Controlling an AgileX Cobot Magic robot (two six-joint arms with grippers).
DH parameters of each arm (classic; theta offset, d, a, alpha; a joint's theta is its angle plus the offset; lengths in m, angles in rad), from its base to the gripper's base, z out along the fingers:
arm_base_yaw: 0 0.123 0 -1.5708
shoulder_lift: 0.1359 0 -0.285 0
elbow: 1.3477 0 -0.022 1.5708
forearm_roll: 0 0.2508 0 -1.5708
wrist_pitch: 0 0 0.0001 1.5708
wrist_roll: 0 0.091 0 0
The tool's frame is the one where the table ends.
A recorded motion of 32 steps. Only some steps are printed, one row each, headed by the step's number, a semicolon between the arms.
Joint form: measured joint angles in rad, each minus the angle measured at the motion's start. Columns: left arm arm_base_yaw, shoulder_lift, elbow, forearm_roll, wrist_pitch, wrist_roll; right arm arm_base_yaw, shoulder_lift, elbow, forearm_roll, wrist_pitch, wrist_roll.
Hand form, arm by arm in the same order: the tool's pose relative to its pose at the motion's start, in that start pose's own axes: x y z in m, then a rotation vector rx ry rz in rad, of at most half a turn. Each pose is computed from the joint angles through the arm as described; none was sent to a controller.
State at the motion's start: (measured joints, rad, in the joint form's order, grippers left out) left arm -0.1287 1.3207 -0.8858 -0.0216 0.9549 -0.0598; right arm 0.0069 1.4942 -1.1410 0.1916 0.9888 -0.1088
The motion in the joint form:
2: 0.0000 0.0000 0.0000 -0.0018 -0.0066 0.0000; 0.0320 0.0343 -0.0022 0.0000 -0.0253 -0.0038
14: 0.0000 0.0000 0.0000 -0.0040 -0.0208 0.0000; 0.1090 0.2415 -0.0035 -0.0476 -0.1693 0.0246
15: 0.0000 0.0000 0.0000 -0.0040 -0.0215 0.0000; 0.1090 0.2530 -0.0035 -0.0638 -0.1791 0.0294
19: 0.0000 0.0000 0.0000 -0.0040 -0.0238 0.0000; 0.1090 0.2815 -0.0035 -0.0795 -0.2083 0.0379
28: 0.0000 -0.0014 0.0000 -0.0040 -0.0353 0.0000; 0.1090 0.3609 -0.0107 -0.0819 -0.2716 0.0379
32: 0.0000 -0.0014 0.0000 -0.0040 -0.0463 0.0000; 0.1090 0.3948 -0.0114 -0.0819 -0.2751 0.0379
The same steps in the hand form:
2: -0.0006 -0.0002 0.0000 0.0019 -0.0065 -0.0010; -0.0038 0.0075 0.0120 -0.0074 0.0113 -0.0287
14: -0.0019 -0.0004 0.0000 0.0045 -0.0206 -0.0023; -0.0159 0.0183 0.0852 0.0241 0.0850 -0.0771
15: -0.0019 -0.0004 0.0000 0.0045 -0.0213 -0.0023; -0.0164 0.0167 0.0892 0.0367 0.0872 -0.0828
19: -0.0021 -0.0004 0.0000 0.0047 -0.0236 -0.0023; -0.0180 0.0144 0.0992 0.0503 0.0867 -0.0834
28: -0.0031 -0.0005 -0.0004 0.0054 -0.0364 -0.0023; -0.0211 0.0107 0.1260 0.0577 0.0953 -0.0798
32: -0.0041 -0.0005 -0.0005 0.0061 -0.0474 -0.0024; -0.0191 0.0090 0.1377 0.0596 0.1248 -0.0766

